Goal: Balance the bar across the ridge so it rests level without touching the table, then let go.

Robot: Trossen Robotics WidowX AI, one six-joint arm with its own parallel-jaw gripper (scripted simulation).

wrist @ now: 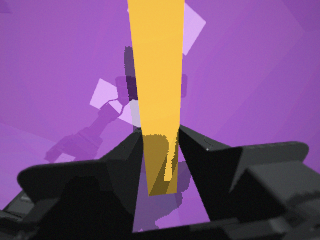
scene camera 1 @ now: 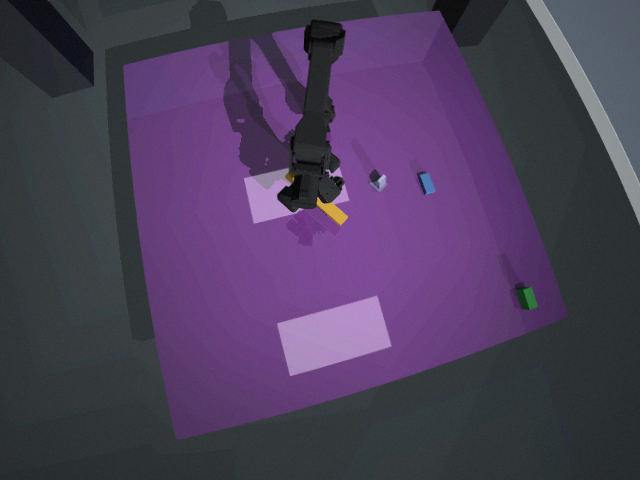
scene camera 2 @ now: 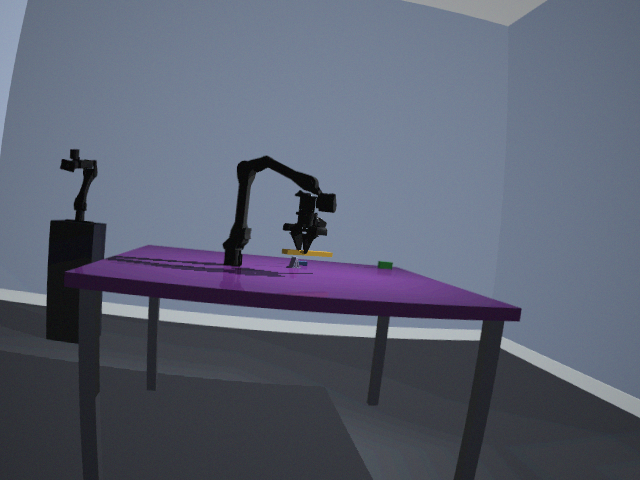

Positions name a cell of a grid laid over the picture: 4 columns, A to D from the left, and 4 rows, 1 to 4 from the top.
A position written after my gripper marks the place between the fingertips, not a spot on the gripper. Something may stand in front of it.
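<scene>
There's a yellow bar, and it's being carried by my gripper (scene camera 1: B2). You'd also see my gripper (wrist: B3) in the wrist view, and scene camera 2 shows my gripper (scene camera 2: B3) too.
</scene>
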